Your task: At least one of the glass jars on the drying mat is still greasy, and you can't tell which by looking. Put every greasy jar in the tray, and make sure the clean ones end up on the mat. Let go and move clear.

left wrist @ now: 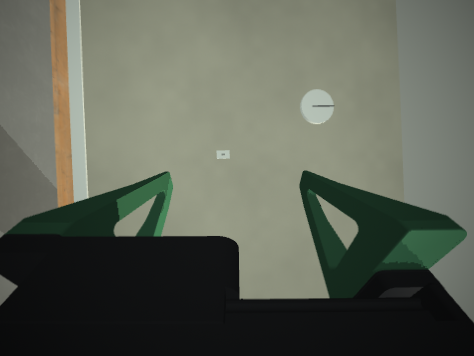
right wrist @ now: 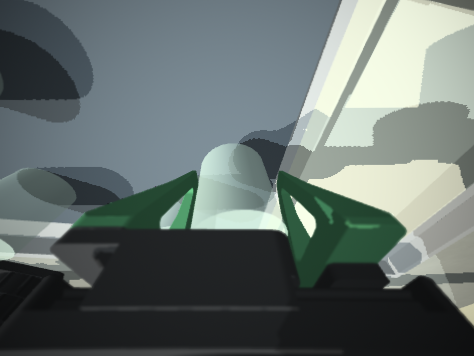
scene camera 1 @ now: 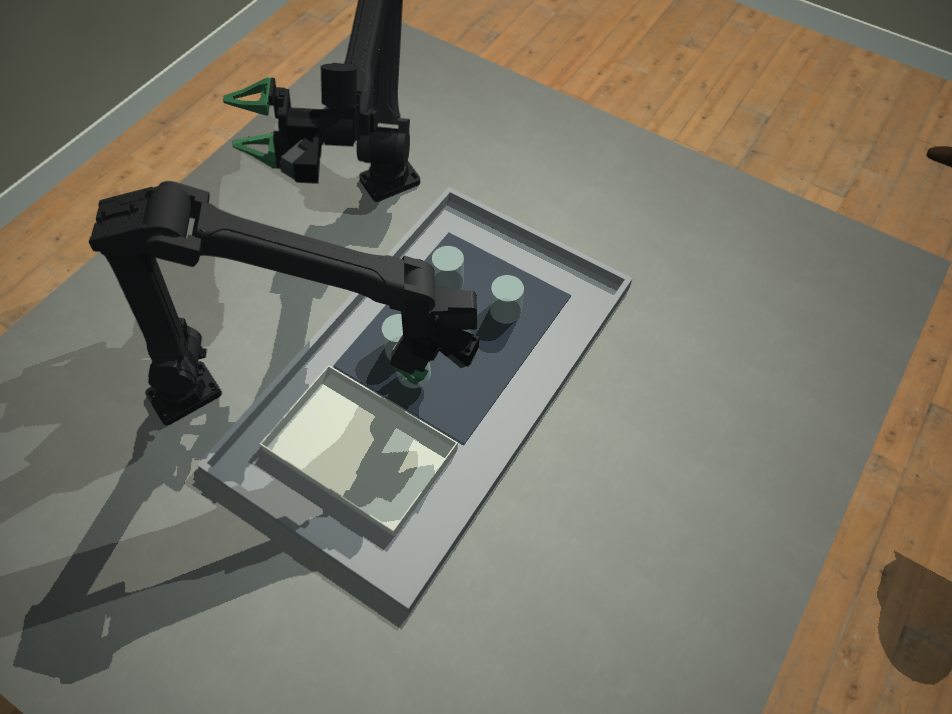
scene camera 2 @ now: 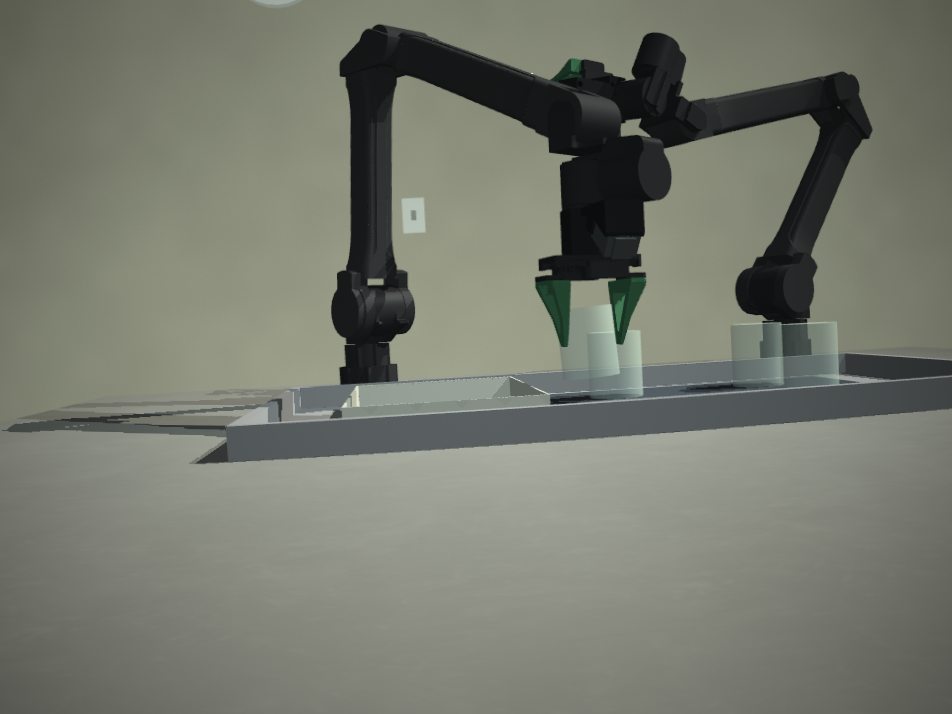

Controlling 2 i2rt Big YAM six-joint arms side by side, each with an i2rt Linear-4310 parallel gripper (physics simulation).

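Observation:
My right gripper points down, shut on a clear glass jar. In scene camera 2 this jar is tilted and its base appears a little above the dark drying mat. A second jar stands upright close by. Two more jars, a rear one and a front one, stand on the mat. The cream tray holds no jar. My left gripper is open, high and away from the jars. Grease is not visible.
A grey low-walled basin surrounds the mat and tray; its walls form a raised edge. The tray's raised rim lies directly beside the mat. The left arm stands behind the basin, and the right arm reaches over the basin's edge.

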